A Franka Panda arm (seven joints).
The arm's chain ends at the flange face. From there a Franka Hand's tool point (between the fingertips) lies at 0.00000 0.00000 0.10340 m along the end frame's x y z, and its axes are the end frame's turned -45 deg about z.
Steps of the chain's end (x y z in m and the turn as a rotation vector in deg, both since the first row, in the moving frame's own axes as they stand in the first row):
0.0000, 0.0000, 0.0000, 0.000, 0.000, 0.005
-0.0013, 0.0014, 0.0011, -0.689, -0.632, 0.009
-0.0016, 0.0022, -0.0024, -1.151, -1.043, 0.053
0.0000, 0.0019, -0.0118, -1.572, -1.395, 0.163
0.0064, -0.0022, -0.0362, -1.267, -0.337, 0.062
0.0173, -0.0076, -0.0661, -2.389, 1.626, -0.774
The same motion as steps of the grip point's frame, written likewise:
0.0000, 0.0000, 0.0000, 0.000, 0.000, 0.005
-0.0036, 0.0001, 0.0011, -0.040, -0.934, 0.009
-0.0055, 0.0006, -0.0024, -0.076, -1.551, 0.053
-0.0051, 0.0016, -0.0119, -0.125, -2.098, 0.163
0.0040, 0.0042, -0.0362, -0.658, -1.134, 0.062
0.0167, 0.0120, -0.0662, -2.839, -0.540, -0.774

